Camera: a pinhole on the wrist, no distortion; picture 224 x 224 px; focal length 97.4 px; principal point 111.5 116.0 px. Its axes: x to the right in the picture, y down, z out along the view. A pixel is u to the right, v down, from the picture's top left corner.
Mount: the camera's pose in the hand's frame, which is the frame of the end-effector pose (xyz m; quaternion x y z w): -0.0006 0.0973 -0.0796 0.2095 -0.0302 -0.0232 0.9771
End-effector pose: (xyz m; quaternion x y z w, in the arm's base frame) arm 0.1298 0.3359 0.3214 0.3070 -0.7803 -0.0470 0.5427
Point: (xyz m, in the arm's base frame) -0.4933 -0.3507 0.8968
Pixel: outside the picture
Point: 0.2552 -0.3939 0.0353
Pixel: 142.5 6.9
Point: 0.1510 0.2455 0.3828
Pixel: 204.4 16.5
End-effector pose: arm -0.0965 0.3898 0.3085 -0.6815 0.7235 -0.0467 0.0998
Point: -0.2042 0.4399 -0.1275
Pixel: 113.8 186.3
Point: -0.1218 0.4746 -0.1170
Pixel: 106.1 164.0
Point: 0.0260 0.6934 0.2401
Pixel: 10.2 81.0
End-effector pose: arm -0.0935 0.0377 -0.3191 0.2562 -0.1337 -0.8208 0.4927
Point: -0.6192 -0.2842 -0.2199
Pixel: 206.4 105.4
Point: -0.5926 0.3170 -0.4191
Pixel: 116.6 22.9
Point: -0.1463 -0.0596 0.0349
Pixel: 117.1 184.4
